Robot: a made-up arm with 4 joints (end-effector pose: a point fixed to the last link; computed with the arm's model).
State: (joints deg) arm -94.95 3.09 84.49 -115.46
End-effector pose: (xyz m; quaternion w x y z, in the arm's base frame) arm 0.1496 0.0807 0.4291 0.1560 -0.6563 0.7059 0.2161
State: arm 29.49 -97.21 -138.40 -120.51
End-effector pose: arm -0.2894 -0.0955 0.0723 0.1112 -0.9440 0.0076 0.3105
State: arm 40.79 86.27 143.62 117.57
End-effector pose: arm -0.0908 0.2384 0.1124 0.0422 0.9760 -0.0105 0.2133
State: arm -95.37 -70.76 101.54 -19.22
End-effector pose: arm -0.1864 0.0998 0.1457 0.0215 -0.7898 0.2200 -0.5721
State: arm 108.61 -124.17 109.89 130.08
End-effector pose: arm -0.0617 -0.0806 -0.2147 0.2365 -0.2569 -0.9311 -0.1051
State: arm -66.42 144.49 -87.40 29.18
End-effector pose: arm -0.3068 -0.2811 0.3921 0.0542 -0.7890 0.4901 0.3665
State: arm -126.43 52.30 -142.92 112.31
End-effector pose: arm 0.0574 -0.2580 -0.1748 0.7147 -0.6692 -0.1850 -0.0847
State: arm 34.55 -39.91 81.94 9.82
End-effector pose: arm -0.0113 0.0359 -0.0769 0.7047 -0.0409 0.4912 0.5103
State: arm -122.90 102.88 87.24 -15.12
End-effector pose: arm 0.1206 -0.3220 -0.0303 0.5982 0.0990 -0.7334 -0.3074
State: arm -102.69 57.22 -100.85 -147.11
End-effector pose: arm 0.2721 -0.2657 -0.1647 0.3414 -0.4450 0.0370 -0.8271
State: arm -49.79 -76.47 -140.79 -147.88
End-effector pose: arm -0.1651 -0.0406 -0.0744 0.6144 -0.6766 -0.3273 0.2401
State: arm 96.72 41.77 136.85 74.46
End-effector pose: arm 0.0697 0.2489 -0.0583 0.3557 0.7884 -0.4359 -0.2490
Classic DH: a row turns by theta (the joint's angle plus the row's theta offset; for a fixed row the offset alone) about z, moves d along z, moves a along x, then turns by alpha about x. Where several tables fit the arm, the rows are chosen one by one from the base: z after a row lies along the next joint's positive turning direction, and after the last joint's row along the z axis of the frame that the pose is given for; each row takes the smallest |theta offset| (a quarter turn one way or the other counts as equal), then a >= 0, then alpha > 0; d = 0 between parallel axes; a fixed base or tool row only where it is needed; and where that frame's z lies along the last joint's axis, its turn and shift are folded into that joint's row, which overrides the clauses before.
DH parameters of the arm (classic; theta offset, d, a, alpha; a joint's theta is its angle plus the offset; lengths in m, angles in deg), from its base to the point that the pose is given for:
base (fixed): -90 0.045 0 90
joint 1: 90 0.041 0.116 90
joint 2: -90 -0.143 0.269 -90
joint 3: 0 -0.112 0.109 -90
joint 4: 0 0.113 -0.164 90
tool (fixed): 0 -0.048 0 0

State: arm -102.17 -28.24 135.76 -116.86
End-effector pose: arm -0.1280 0.0572 0.2820 0.5184 -0.7648 0.3814 0.0302
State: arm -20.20 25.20 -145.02 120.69
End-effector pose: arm 0.1260 -0.1218 0.2706 0.0391 0.9331 0.2681 -0.2364
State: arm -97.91 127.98 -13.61 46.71
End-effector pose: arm -0.1798 -0.3681 0.2582 0.4055 0.6460 -0.4205 -0.4913
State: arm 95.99 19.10 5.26 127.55
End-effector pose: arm 0.3487 0.2710 -0.2561 0.3581 -0.4634 0.5521 -0.5934
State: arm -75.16 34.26 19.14 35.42
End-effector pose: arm 0.1413 -0.1070 0.3139 0.8394 0.5261 -0.0753 0.1142
